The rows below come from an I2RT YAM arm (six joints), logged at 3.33 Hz.
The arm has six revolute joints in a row. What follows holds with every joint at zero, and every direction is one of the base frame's.
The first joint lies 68 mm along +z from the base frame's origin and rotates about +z.
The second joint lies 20 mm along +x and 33.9 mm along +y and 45.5 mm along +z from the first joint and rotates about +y.
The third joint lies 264 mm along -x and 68.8 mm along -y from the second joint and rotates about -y.
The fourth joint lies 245 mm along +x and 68.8 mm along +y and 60 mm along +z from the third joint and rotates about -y.
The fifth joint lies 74 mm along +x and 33.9 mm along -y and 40.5 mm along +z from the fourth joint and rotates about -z.
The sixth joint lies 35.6 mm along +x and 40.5 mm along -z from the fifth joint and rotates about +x.
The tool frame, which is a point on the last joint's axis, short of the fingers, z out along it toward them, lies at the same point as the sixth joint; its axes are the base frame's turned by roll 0, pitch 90 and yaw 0 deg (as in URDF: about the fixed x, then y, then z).
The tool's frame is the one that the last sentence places.
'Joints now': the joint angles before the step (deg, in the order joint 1, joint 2, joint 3, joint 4, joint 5, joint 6). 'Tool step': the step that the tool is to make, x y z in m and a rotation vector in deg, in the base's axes. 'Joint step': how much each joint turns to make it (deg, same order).
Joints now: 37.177 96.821 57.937 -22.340 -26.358 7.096
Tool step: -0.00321 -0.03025 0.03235 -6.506 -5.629 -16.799
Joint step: -2.509 -8.646 -1.362 -3.773 14.665 8.401
